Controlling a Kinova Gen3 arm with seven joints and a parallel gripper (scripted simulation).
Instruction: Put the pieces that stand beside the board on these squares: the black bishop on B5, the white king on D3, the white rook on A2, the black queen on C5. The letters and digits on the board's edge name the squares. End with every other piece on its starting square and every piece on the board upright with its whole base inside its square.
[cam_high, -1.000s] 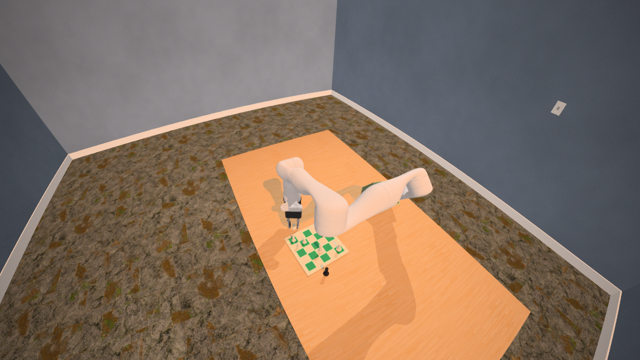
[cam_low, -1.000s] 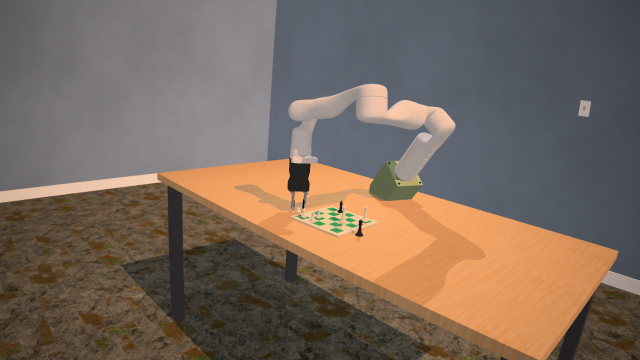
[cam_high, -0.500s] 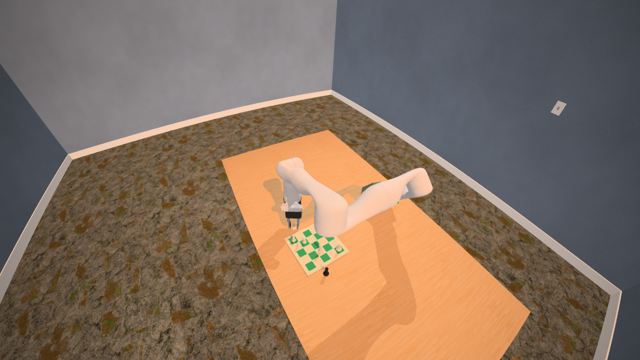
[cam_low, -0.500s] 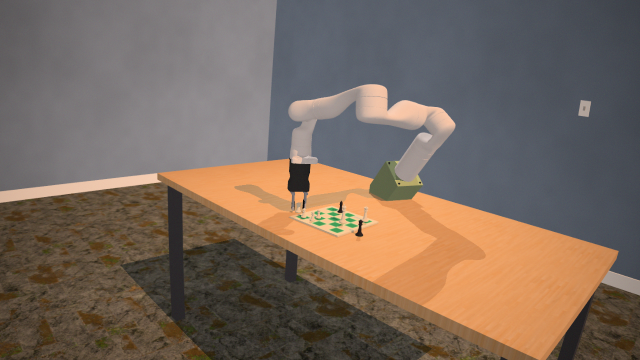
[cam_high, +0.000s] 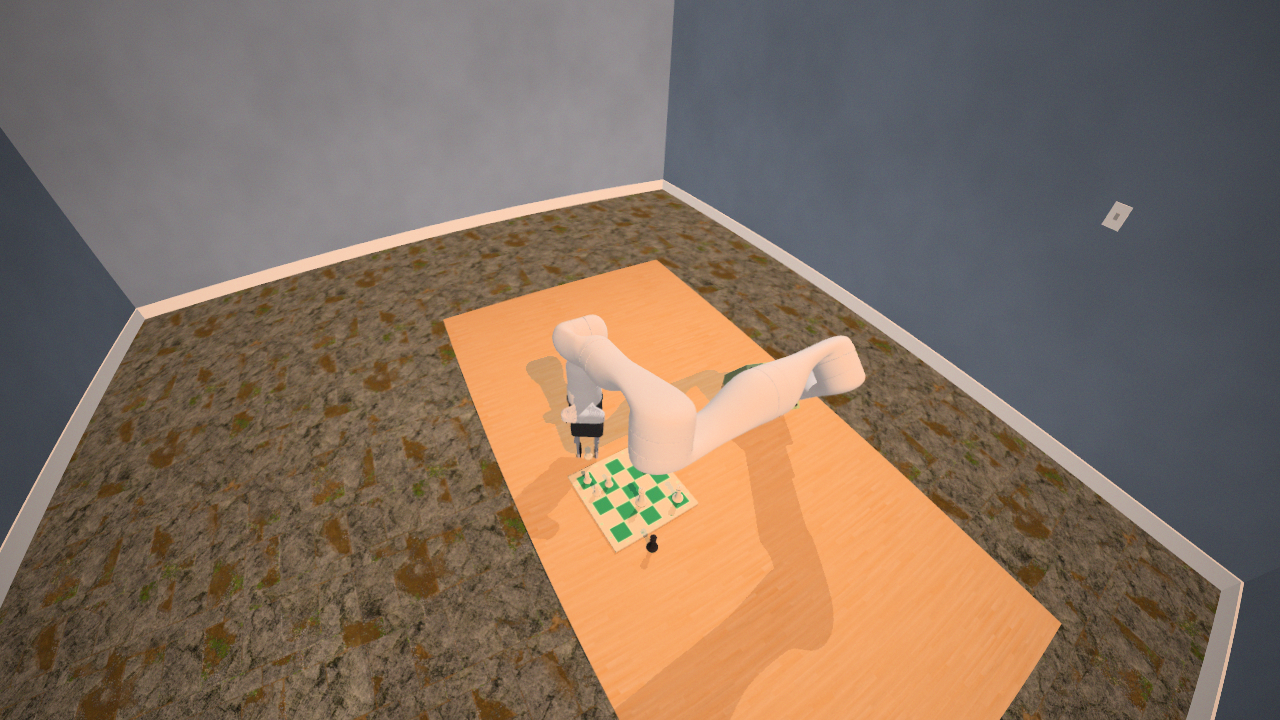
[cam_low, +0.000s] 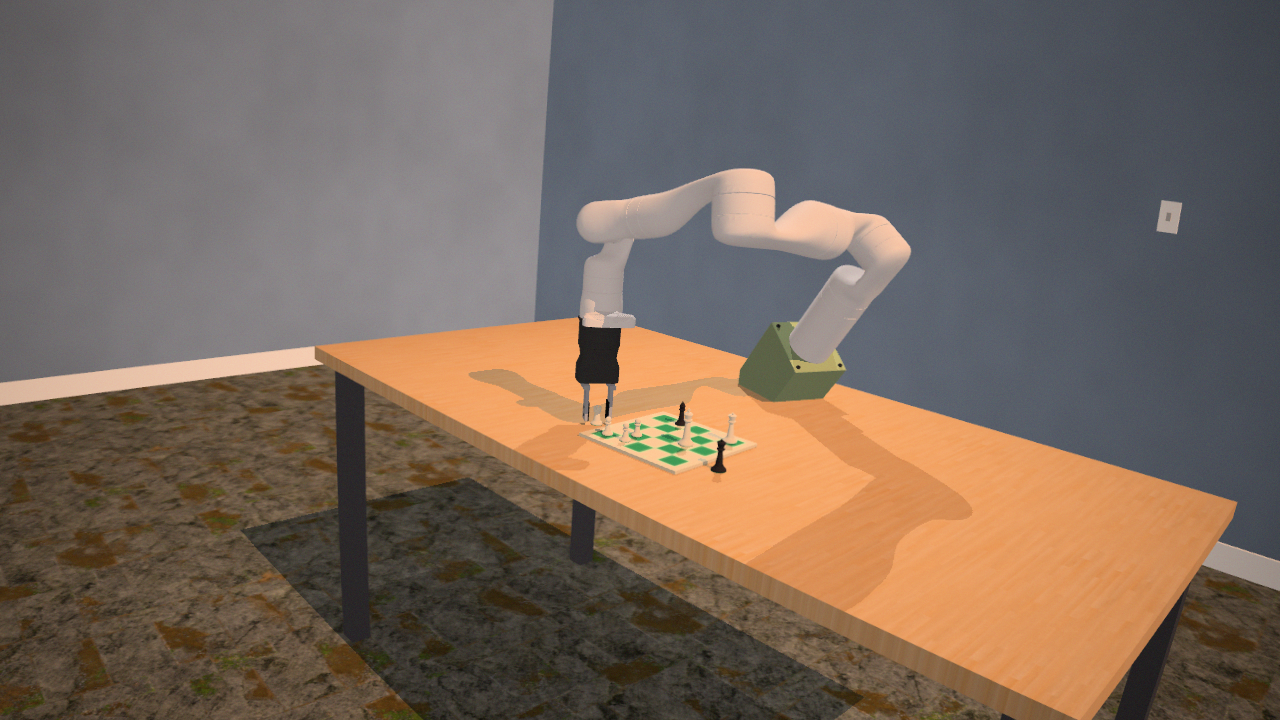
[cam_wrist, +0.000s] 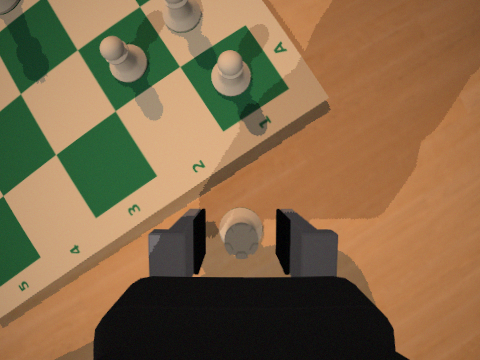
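Now: hand 10 mm above the white rook. Round my hand: white king: 170 mm to the left, 60 mm behind, 10 mm above; then chessboard: 130 mm to the left, 60 mm behind, 20 mm below; then black bishop: 130 mm behind, 80 mm to the left.
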